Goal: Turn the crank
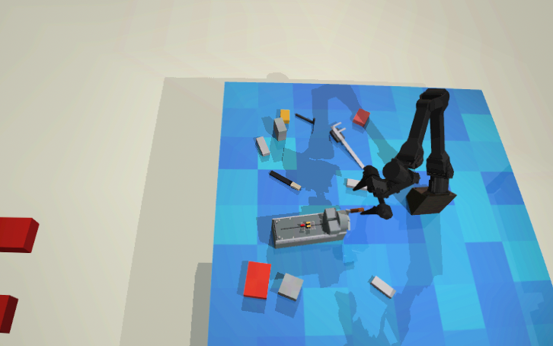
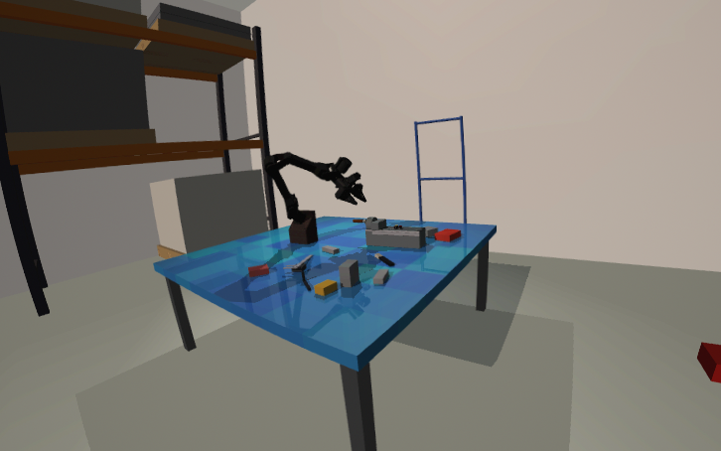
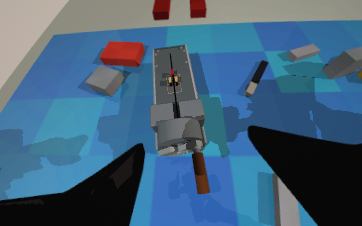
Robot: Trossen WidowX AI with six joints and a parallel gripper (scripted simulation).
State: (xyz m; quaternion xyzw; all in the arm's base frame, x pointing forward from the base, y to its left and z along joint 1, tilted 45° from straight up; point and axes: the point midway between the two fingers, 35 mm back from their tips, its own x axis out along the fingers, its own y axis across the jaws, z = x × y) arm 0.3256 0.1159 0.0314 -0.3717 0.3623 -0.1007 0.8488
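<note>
My gripper tip is 2 cm past the brown crank handle, 1 cm to the left of it and 8 cm above it. Round my gripper tip: red block 16 cm behind, 51 cm to the right, 18 cm below; then red pointer 18 cm ahead, 3 cm to the left, 11 cm below; then black key 8 cm ahead, 50 cm to the right, 18 cm below.
</note>
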